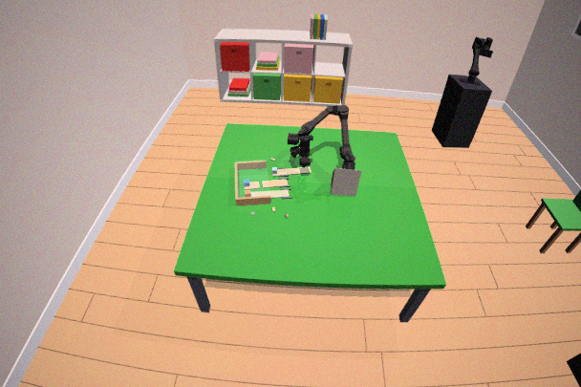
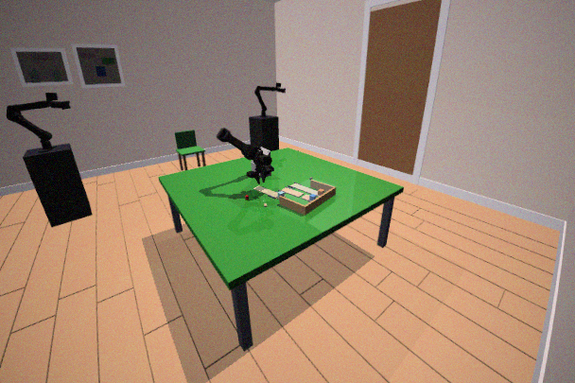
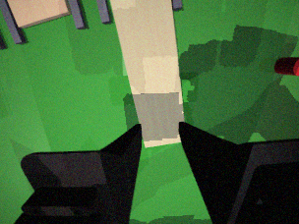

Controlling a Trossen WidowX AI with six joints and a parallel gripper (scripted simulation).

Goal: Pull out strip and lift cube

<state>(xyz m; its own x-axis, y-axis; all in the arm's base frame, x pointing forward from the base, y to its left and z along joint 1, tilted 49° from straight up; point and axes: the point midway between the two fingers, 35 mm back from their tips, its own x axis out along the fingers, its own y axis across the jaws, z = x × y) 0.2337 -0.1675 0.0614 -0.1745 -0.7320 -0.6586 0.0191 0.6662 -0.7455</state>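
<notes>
The labelled cube lies 180 mm ahead of my gripper tip, 30 mm below it and 20 mm to the left of it. From my gripper tip the other things lie so: red piece: 150 mm to the right, 40 mm below, 40 mm ahead.
</notes>
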